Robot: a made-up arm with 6 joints.
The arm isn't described. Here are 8 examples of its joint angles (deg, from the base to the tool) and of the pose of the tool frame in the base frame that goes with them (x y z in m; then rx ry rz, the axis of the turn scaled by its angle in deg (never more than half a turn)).
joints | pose
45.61 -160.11 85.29 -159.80 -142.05 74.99 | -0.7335 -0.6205 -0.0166 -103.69 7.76 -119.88
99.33 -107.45 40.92 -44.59 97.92 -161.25 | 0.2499 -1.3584 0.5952 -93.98 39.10 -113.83
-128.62 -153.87 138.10 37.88 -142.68 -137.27 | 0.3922 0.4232 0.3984 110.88 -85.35 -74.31
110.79 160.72 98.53 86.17 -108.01 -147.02 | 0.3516 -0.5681 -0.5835 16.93 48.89 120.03
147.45 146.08 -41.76 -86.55 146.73 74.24 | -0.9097 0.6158 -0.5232 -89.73 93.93 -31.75
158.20 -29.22 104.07 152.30 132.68 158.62 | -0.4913 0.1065 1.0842 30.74 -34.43 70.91
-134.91 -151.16 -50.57 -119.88 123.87 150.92 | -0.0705 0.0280 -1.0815 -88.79 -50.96 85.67
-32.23 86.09 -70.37 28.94 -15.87 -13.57 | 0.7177 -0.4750 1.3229 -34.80 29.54 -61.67
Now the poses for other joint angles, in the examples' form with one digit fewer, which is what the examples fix.
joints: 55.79 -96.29 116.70 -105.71 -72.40 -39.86
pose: -0.311 -0.025 1.026 -11.4 -43.8 -130.2
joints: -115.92 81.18 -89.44 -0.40 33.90 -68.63
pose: -0.151 -0.523 1.416 -25.5 -80.7 101.1
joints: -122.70 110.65 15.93 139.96 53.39 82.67
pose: -0.684 -1.335 -0.596 25.5 -84.7 37.7
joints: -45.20 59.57 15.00 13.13 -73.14 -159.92
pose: 1.075 -1.010 0.951 -32.3 -59.5 95.0
